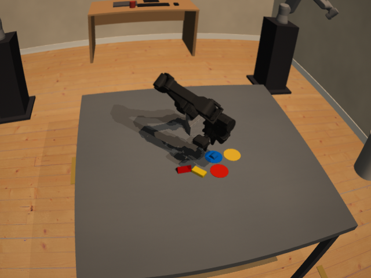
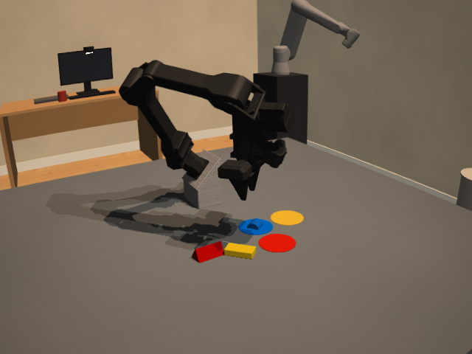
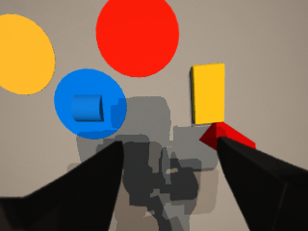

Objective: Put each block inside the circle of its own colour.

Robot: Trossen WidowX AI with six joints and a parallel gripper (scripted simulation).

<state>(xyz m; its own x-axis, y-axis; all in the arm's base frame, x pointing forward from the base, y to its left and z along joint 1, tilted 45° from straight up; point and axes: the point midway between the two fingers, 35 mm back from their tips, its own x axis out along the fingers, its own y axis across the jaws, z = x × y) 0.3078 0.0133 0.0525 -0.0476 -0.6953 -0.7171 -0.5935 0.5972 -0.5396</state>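
Now: hand 3 cm short of the yellow block, 4 cm to the left of it and 15 cm above it. From my hand the other things lie so: red circle: 4 cm ahead, 6 cm to the left, 16 cm below; then blue block: 7 cm behind, 6 cm to the left, 15 cm below; then blue circle: 6 cm behind, 7 cm to the left, 16 cm below.
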